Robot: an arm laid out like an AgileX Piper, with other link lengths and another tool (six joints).
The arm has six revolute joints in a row. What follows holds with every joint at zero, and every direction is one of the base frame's.
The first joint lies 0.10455 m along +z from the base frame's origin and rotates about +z.
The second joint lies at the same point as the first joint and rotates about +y.
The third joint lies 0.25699 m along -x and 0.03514 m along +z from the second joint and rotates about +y.
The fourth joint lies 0.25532 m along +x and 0.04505 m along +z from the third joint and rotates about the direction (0.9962, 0, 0.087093).
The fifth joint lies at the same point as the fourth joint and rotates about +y.
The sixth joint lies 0.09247 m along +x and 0.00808 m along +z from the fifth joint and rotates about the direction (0.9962, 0, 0.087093).
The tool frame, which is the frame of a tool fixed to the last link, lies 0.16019 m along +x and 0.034 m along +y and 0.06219 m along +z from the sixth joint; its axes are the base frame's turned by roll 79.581, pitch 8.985 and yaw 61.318 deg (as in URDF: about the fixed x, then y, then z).
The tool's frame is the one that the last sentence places.
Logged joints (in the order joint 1, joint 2, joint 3, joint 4, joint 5, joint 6), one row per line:
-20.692 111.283 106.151 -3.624 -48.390 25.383
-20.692 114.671 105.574 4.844 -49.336 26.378
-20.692 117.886 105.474 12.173 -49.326 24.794
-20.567 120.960 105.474 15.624 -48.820 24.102
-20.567 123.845 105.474 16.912 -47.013 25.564
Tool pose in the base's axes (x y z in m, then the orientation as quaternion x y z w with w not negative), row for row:
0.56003 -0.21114 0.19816 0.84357 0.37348 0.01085 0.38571
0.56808 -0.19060 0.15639 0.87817 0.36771 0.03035 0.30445
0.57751 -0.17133 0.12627 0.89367 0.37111 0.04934 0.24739
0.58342 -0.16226 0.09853 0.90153 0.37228 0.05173 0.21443
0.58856 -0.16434 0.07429 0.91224 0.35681 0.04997 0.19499
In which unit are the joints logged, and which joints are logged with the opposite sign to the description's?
The joints are logged in degrees. Opposite sign: joint 3, joint 5.
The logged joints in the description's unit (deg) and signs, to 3 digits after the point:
-20.692 111.283 -106.151 -3.624 48.390 25.383
-20.692 114.671 -105.574 4.844 49.336 26.378
-20.692 117.886 -105.474 12.173 49.326 24.794
-20.567 120.960 -105.474 15.624 48.820 24.102
-20.567 123.845 -105.474 16.912 47.013 25.564

